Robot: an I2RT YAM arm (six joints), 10 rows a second.
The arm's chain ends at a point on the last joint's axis. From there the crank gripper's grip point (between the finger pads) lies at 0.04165 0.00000 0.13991 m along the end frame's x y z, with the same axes.
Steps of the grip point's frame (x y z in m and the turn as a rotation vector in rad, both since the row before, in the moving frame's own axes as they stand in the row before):
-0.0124, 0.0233, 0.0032, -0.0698, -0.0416, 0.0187
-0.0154, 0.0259, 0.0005, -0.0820, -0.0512, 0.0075
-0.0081, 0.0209, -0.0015, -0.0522, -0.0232, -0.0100
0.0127, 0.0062, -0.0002, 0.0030, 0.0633, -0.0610
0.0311, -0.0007, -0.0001, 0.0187, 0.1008, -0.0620
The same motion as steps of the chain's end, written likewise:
-0.0065, 0.0128, 0.0020, -0.0698, -0.0416, 0.0187
-0.0081, 0.0141, -0.0010, -0.0820, -0.0512, 0.0075
-0.0049, 0.0140, -0.0022, -0.0522, -0.0232, -0.0100
0.0040, 0.0094, 0.0027, 0.0030, 0.0633, -0.0610
0.0174, 0.0049, 0.0048, 0.0187, 0.1008, -0.0620

